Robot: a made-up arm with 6 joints.
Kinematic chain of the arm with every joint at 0, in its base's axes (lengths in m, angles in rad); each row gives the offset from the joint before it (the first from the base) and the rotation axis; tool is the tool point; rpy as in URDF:
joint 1: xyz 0 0 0.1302 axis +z
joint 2: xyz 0 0 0 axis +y
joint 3: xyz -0.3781 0 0.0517 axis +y
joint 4: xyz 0.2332 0 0.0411 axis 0.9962 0 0.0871
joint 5: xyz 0 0 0 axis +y
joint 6: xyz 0.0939 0 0.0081 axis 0.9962 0 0.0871
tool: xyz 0 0 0 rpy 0 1.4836 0
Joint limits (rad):
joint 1: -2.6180..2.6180
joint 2: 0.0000..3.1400
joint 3: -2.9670..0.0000
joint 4: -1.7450..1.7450
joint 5: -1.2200..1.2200
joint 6: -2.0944..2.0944
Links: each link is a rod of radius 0.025 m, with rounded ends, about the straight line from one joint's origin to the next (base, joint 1, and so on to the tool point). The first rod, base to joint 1, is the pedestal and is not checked.
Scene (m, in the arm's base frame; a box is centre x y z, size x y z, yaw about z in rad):
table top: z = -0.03
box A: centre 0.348 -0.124 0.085 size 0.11 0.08 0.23 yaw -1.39
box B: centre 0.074 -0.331 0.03 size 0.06 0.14 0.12 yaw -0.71
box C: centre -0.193 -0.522 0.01 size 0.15 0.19 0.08 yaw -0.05
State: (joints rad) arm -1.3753 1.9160 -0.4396 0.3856 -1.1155 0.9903
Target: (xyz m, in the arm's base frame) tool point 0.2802 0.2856 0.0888
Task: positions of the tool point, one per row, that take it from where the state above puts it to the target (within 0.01 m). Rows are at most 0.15 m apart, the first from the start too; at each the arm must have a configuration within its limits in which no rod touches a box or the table.
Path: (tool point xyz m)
1: 0.1087 -0.2893 0.2139
2: 0.1704 -0.2370 0.2143
3: 0.2130 -0.1728 0.2147
4: 0.2347 -0.1027 0.2153
5: 0.2353 -0.0333 0.2160
6: 0.2826 0.0276 0.1926
7: 0.3092 0.1064 0.1632
8: 0.3093 0.1956 0.1284
9: 0.2802 0.2856 0.0888

